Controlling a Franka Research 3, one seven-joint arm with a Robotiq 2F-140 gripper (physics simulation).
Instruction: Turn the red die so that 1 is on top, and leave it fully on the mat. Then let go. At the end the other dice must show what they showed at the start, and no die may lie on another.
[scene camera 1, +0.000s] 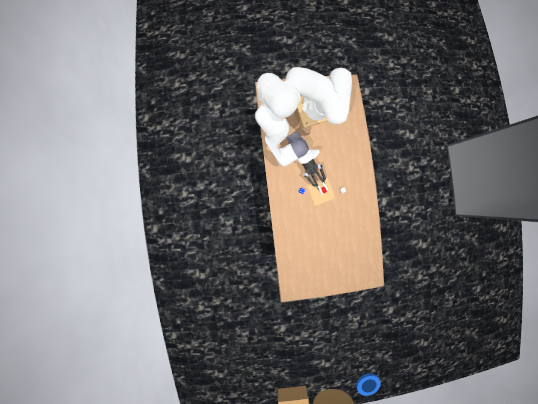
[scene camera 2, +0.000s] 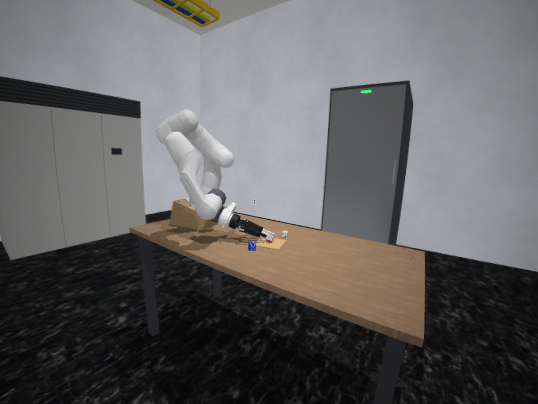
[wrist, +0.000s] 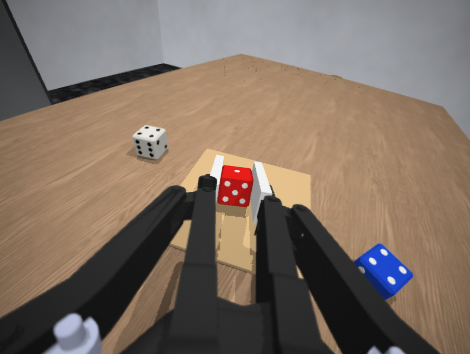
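The red die (scene camera 1: 324, 190) (scene camera 2: 269, 239) (wrist: 235, 186) is between the white fingertips, over the mat (scene camera 1: 322, 200) (scene camera 2: 280, 244) (wrist: 295, 187). In the wrist view its upper face shows 1 and the face toward the camera shows 5. My gripper (scene camera 1: 323, 189) (scene camera 2: 269, 237) (wrist: 236, 171) is shut on it and slopes down toward the mat. I cannot tell whether the die touches the mat or is exactly level. The white die (scene camera 1: 342, 190) (scene camera 2: 284, 233) (wrist: 150, 142) shows 4 on top. The blue die (scene camera 1: 301, 190) (scene camera 2: 252, 246) (wrist: 387, 270) shows 4 on top, partly hidden by a finger linkage in the wrist view.
The white and blue dice stand on the wooden table (scene camera 1: 330, 245) (scene camera 2: 340, 270) (wrist: 280, 115), on opposite sides of the mat and apart from it. A wooden box (scene camera 1: 311, 121) (scene camera 2: 185, 216) stands by the arm's base.
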